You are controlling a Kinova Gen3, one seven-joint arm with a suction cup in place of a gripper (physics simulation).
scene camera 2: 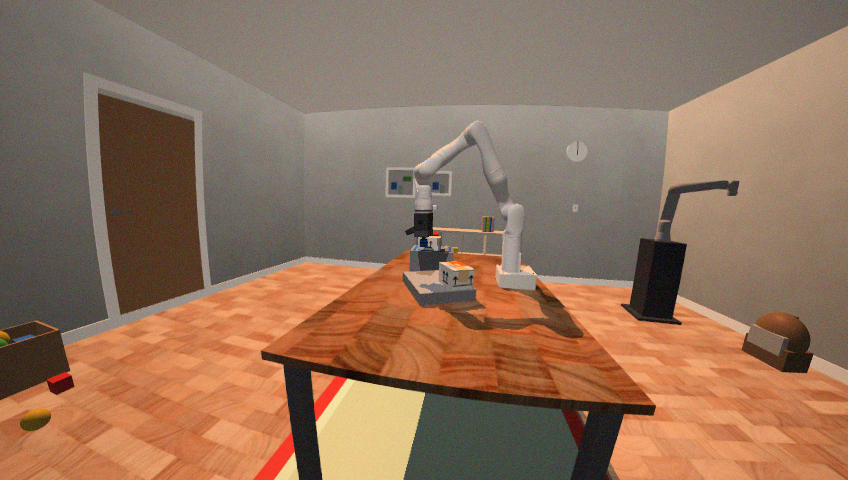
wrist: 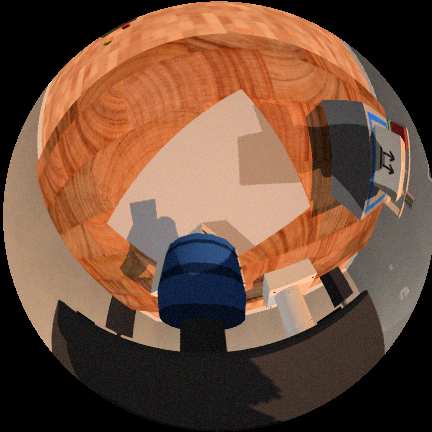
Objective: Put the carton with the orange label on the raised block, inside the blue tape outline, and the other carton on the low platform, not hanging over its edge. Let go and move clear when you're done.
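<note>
The carton with the orange label point(scene camera 2: 456, 274) sits on the low platform point(scene camera 2: 419, 280) point(wrist: 200, 175), at its near right part in the scene view. In the wrist view most of this carton is hidden behind the suction cup. The other carton point(scene camera 2: 435, 242) point(wrist: 391, 162), white with black arrows, stands on the raised grey block point(scene camera 2: 414, 261) point(wrist: 345, 150). Parts of the blue tape outline point(wrist: 375, 204) show around its base; the far side is hidden. My gripper point(scene camera 2: 423, 244) point(wrist: 202, 239), a blue suction cup, is open and empty, above the platform's level and apart from both cartons.
The arm's white base point(scene camera 2: 515, 277) point(wrist: 290, 281) stands on the wooden table point(scene camera 2: 452, 356) at the right of the platform. A shelf point(scene camera 2: 464, 230) with books stands behind the table. A second arm on a black pedestal point(scene camera 2: 657, 279) stands on the floor at the right.
</note>
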